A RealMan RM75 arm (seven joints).
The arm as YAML. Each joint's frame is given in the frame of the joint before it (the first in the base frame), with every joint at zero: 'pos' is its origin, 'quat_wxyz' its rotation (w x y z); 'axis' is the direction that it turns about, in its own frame. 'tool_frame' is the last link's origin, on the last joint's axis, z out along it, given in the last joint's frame.
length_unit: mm
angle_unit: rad
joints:
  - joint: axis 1
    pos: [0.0, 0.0, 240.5]
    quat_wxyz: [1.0, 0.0, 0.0, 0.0]
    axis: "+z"
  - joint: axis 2
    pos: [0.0, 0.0, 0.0]
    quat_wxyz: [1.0, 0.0, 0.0, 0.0]
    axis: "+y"
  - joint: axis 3
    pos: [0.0, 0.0, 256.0]
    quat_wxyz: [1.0, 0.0, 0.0, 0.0]
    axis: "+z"
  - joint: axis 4
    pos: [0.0, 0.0, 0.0]
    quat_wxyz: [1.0, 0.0, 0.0, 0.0]
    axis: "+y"
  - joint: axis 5
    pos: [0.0, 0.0, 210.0]
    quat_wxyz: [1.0, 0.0, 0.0, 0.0]
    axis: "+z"
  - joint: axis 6
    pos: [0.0, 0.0, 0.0]
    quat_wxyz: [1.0, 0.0, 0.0, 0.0]
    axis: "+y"
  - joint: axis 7
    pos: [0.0, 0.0, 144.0]
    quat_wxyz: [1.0, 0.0, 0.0, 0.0]
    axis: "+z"
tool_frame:
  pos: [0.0, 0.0, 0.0]
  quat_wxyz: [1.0, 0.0, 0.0, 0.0]
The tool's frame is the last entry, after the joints.
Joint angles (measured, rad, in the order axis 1, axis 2, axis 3, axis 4, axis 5, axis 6, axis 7), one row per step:
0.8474 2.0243 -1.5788 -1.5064 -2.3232 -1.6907 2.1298
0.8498 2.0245 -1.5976 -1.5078 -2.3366 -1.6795 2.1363
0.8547 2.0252 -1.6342 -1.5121 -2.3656 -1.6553 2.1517
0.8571 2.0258 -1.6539 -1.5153 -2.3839 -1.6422 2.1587
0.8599 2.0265 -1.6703 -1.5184 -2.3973 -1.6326 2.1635
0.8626 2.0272 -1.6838 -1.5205 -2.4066 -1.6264 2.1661
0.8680 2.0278 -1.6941 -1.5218 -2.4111 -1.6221 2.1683
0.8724 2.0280 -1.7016 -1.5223 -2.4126 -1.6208 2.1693
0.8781 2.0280 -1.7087 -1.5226 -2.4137 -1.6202 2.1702
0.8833 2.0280 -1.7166 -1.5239 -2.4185 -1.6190 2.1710
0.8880 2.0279 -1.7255 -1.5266 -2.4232 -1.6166 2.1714
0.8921 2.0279 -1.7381 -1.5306 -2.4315 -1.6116 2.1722
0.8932 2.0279 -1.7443 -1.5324 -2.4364 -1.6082 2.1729
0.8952 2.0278 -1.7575 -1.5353 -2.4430 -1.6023 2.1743
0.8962 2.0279 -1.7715 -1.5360 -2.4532 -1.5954 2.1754
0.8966 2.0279 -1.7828 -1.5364 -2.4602 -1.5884 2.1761
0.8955 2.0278 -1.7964 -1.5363 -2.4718 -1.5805 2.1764
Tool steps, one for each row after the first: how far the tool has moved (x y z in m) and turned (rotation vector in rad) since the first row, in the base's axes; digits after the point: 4 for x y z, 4 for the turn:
-0.0005 0.0000 -0.0027 0.0081 -0.0130 0.0097
-0.0018 0.0003 -0.0079 0.0286 -0.0365 0.0299
-0.0025 0.0006 -0.0105 0.0412 -0.0501 0.0435
-0.0035 0.0005 -0.0127 0.0492 -0.0605 0.0567
-0.0043 0.0001 -0.0147 0.0528 -0.0692 0.0683
-0.0062 -0.0005 -0.0163 0.0535 -0.0744 0.0797
-0.0075 -0.0011 -0.0175 0.0515 -0.0787 0.0878
-0.0092 -0.0017 -0.0186 0.0491 -0.0832 0.0967
-0.0106 -0.0021 -0.0196 0.0495 -0.0897 0.1071
-0.0122 -0.0026 -0.0206 0.0503 -0.0955 0.1196
-0.0138 -0.0032 -0.0221 0.0534 -0.1032 0.1354
-0.0143 -0.0033 -0.0228 0.0561 -0.1068 0.1423
-0.0151 -0.0041 -0.0245 0.0580 -0.1135 0.1550
-0.0149 -0.0044 -0.0264 0.0619 -0.1230 0.1665
-0.0149 -0.0047 -0.0280 0.0648 -0.1290 0.1759
-0.0139 -0.0047 -0.0297 0.0700 -0.1389 0.1861

